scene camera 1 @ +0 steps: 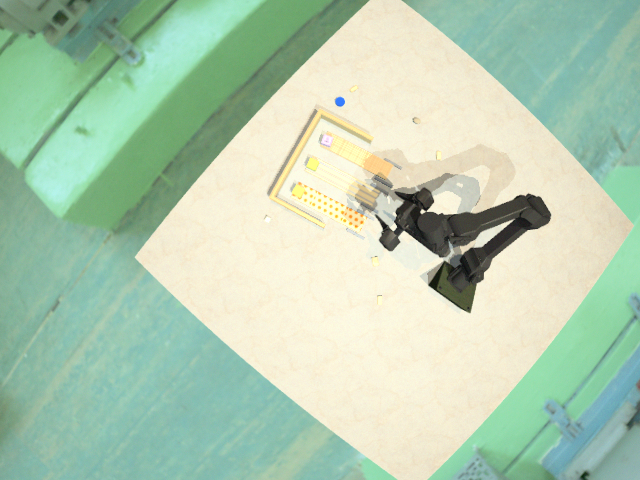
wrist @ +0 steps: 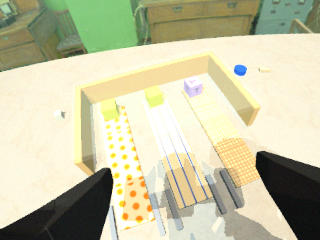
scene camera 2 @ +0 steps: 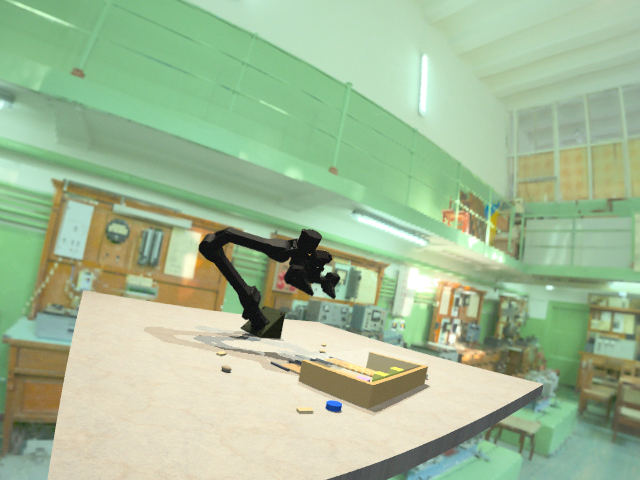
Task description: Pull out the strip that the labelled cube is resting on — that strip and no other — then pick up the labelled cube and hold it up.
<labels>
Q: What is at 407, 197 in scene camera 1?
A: My gripper.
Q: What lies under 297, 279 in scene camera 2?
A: My gripper.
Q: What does my gripper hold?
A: Nothing.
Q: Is my gripper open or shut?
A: Open.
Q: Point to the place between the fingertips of my gripper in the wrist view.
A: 184, 167
</labels>
